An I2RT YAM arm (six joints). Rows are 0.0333 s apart.
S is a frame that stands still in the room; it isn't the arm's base.
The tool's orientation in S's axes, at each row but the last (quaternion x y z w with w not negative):
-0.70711 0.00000 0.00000 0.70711
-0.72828 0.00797 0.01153 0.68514
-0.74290 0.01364 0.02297 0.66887
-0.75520 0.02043 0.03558 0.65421
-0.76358 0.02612 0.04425 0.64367
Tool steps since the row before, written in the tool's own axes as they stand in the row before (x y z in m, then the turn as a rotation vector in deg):
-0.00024 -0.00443 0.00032 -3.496 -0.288 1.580
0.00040 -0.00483 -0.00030 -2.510 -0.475 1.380
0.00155 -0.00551 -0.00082 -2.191 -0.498 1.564
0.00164 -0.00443 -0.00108 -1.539 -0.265 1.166
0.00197 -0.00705 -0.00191 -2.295 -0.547 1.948
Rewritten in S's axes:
-0.00024 0.00032 0.00443 -3.496 1.580 0.288
0.00053 0.00000 0.00483 -2.504 1.396 0.459
0.00184 -0.00022 0.00548 -2.187 1.585 0.446
0.00201 -0.00041 0.00439 -1.545 1.168 0.220
0.00271 -0.00065 0.00703 -2.296 1.973 0.442

